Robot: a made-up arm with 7 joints.
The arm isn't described. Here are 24 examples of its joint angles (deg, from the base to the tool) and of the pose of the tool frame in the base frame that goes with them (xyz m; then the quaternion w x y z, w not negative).
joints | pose
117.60 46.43 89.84 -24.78 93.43 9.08 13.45 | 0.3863 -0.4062 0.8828 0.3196 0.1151 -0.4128 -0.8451
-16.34 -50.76 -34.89 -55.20 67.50 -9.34 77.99 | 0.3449 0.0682 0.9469 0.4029 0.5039 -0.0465 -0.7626
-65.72 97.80 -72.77 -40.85 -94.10 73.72 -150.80 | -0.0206 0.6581 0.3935 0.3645 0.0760 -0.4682 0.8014
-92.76 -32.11 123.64 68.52 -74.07 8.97 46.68 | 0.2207 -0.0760 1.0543 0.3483 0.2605 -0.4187 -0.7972
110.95 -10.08 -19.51 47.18 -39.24 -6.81 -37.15 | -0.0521 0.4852 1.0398 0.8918 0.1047 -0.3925 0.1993
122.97 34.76 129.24 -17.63 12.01 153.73 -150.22 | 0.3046 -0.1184 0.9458 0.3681 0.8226 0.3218 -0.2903
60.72 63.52 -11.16 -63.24 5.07 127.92 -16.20 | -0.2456 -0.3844 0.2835 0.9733 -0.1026 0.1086 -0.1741
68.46 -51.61 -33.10 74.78 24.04 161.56 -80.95 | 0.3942 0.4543 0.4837 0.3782 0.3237 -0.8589 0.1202
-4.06 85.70 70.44 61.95 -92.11 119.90 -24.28 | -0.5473 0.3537 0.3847 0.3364 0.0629 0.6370 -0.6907
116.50 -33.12 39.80 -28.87 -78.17 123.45 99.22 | 0.0235 0.1923 1.0563 0.1079 -0.7581 -0.6388 -0.0745
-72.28 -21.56 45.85 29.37 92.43 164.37 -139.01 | 0.1968 -0.2817 0.9321 0.0947 0.0989 0.6647 0.7345
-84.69 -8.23 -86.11 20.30 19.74 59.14 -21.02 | -0.1560 -0.1068 1.1590 0.1516 0.5973 0.6654 0.4213
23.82 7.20 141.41 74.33 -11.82 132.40 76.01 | -0.3970 0.0267 0.8776 0.3187 0.2913 0.8932 0.1254
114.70 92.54 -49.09 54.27 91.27 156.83 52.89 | 0.4609 -0.2968 0.6340 0.8500 0.0210 -0.5062 0.1444
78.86 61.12 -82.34 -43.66 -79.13 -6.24 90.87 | -0.3691 -0.3723 0.7077 0.8912 -0.3173 -0.0173 0.3236
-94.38 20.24 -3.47 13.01 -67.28 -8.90 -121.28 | 0.0211 0.1892 1.1720 0.2573 -0.6599 0.0468 -0.7044
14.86 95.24 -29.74 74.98 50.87 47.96 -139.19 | -0.4289 -0.3686 0.7454 0.0599 0.1338 -0.9888 0.0282
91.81 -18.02 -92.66 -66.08 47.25 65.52 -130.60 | -0.3480 0.1682 0.8105 0.4084 -0.0234 0.8631 -0.2961
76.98 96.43 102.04 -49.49 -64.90 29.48 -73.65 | 0.3107 -0.5894 0.3113 0.3693 -0.9043 0.2135 -0.0161
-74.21 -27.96 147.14 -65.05 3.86 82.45 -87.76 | -0.1574 -0.5101 0.5874 0.4764 -0.4284 0.6234 0.4482
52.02 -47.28 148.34 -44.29 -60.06 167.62 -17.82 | 0.4984 0.2441 0.5873 0.2131 -0.5764 0.3342 0.7147
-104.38 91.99 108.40 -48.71 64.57 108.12 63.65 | -0.1458 0.6337 0.4694 0.4957 0.6273 0.5975 -0.0607
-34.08 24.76 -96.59 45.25 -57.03 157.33 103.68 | -0.3414 -0.1067 1.0181 0.1470 0.2437 -0.9427 -0.1741
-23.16 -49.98 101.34 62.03 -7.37 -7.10 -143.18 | 0.4662 0.1910 0.8829 0.4595 0.3956 -0.1554 0.7799
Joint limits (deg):
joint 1: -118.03..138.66
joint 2: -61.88..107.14
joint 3: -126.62..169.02
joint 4: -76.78..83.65
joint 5: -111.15..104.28
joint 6: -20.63..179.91
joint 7: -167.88..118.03
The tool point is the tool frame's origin. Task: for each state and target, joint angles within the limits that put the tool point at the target. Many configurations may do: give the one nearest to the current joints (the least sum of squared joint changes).
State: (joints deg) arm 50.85 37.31 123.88 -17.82 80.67 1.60 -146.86
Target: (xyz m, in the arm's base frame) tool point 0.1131 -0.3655 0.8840
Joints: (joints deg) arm 41.47 47.48 132.66 -70.36 76.67 5.83 -155.19
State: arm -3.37 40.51 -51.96 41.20 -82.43 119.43 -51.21
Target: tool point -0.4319 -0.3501 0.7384
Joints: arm 11.24 79.58 -71.92 63.70 -83.54 137.18 -54.36
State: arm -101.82 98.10 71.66 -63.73 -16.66 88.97 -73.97
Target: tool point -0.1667 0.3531 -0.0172
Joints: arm -113.22 107.14 46.45 -61.10 -24.28 89.94 -75.74
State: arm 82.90 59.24 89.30 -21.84 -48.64 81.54 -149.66
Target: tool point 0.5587 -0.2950 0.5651
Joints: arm 117.86 63.60 93.94 -38.33 -47.05 79.71 -147.99
